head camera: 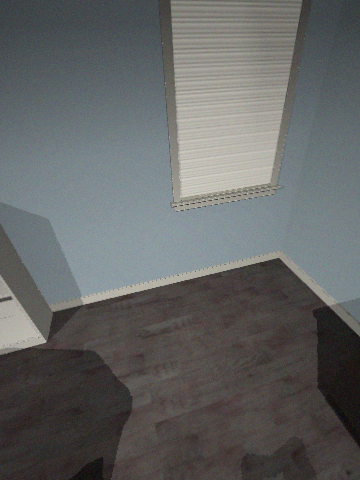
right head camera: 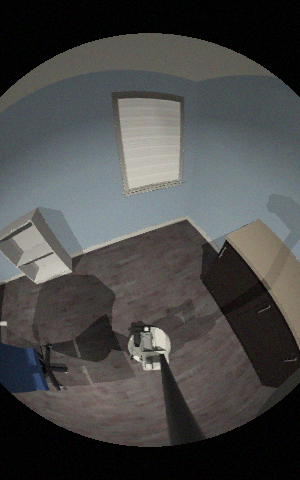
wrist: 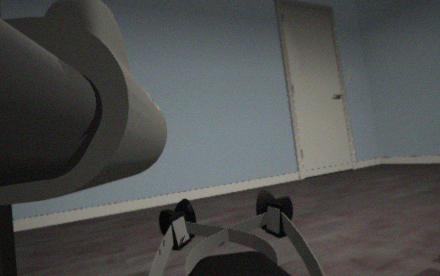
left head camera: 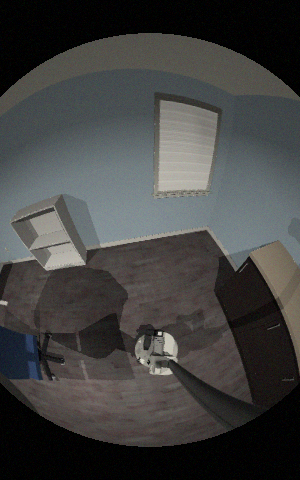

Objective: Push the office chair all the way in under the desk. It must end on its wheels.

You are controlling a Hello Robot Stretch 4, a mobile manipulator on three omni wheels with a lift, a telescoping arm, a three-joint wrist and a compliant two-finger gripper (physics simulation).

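Places are measured from the robot's base along level axes (x left, y ahead, z down), in millimetres.
Where they show: gripper, between the fingertips: (right head camera: 136, 360) (wrist: 225, 210) (left head camera: 142, 363).
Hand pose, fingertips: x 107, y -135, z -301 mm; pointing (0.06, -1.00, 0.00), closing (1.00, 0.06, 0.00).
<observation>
After its pixels a point has its place.
The office chair, with a blue seat or back (left head camera: 17, 352) @[y -421, x 1090, z -658 mm] (right head camera: 17, 370) and a black star-shaped base (left head camera: 50, 357) @[y -478, x 1156, z -78 mm] (right head camera: 51, 367) @[y -493, x 1205, z -77 mm], shows in part at the lower left of both side head views. It looks upright, with its base on the floor; the rest is cut off. I cannot make out the desk for certain in any view. My gripper (wrist: 225, 210) @[y -135, x 107, z -301 mm] is open, its two fingertips apart above the floor in the wrist view, with nothing between them. The chair does not show in the wrist view.
My round white base (left head camera: 172, 345) @[y 49, x -147, z -186 mm] (right head camera: 164, 342) @[y 16, x -146, z -186 mm] stands right of the chair. A dark cabinet (left head camera: 260, 345) @[y -97, x -947, z -460 mm] (right head camera: 250, 320) @[y 2, x -915, z -456 mm] with a light wood top is at the right. A white bookshelf (head camera: 25, 290) @[y 1108, x 1188, z -416 mm] (left head camera: 70, 230) @[y 1091, x 1181, z -574 mm] (right head camera: 52, 240) @[y 1126, x 1194, z -553 mm] stands by the wall. A closed door (wrist: 317, 100) @[y -2774, x 1519, z -850 mm] is at the back.
</observation>
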